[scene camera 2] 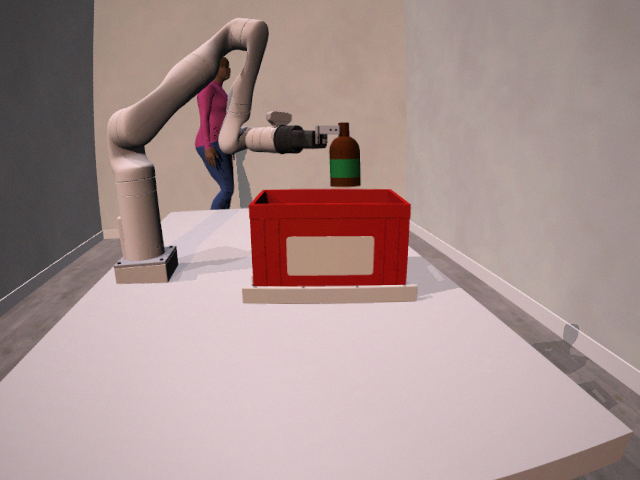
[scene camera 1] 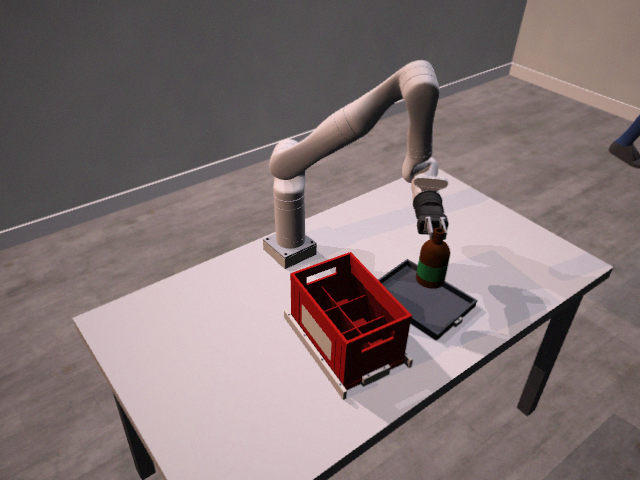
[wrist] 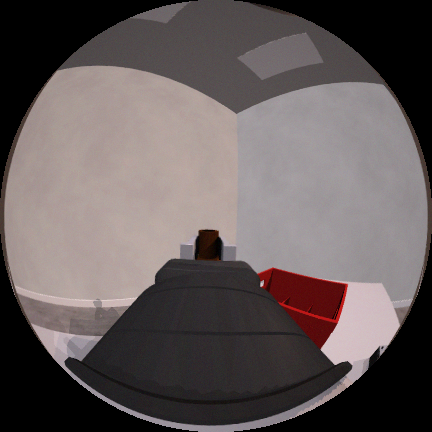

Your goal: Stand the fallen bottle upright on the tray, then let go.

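Where they show: gripper, fingertip midpoint: (scene camera 2: 343, 129) (scene camera 1: 438, 236) (wrist: 207, 243); arm's base, link origin: (scene camera 2: 145, 254) (scene camera 1: 290, 239).
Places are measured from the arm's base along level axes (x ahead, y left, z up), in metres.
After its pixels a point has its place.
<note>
The brown bottle (scene camera 1: 433, 260) @[x 0.479, y 0.147, z 0.213 m] (scene camera 2: 344, 167) @[x 0.451, y 0.135, z 0.169 m] with a green band is upright, neck up. My gripper (scene camera 1: 437, 230) @[x 0.451, y 0.176, z 0.259 m] (scene camera 2: 338, 130) @[x 0.451, y 0.176, z 0.259 m] (wrist: 207, 243) @[x 0.451, y 0.176, z 0.259 m] is level and shut on its neck, one finger on each side. In the scene camera 2 view the bottle hangs in the air, its base higher than the crate's rim. In the scene camera 1 view its base shows over the back part of the dark grey tray (scene camera 1: 436, 315) @[x 0.454, y 0.225, z -0.039 m]. The tray is hidden behind the crate in the scene camera 2 view. In the wrist view the bottle's neck and mouth show; its body is hidden.
A red crate (scene camera 1: 374, 359) @[x 0.545, y -0.055, z 0.027 m] (scene camera 2: 330, 219) @[x 0.409, y -0.142, z 0.104 m] (wrist: 320, 295) @[x 0.347, y -0.136, z 0.081 m] with inner dividers stands close beside the tray, with a pale strip (scene camera 1: 315, 354) @[x 0.429, y -0.154, z -0.018 m] (scene camera 2: 330, 294) @[x 0.409, y -0.154, z -0.026 m] along its outer side. A person (scene camera 2: 211, 113) stands beyond the table's far end.
</note>
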